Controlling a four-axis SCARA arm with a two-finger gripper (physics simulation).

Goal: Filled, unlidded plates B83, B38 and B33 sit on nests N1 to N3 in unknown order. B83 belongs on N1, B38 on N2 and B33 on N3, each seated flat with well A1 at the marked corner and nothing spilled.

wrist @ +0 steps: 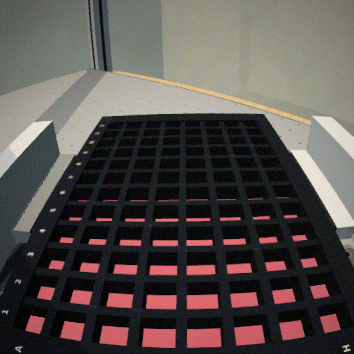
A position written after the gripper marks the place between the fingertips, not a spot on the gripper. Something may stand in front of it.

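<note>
The scene shows the gripper (181, 138), together with a black well plate (178, 225).
</note>
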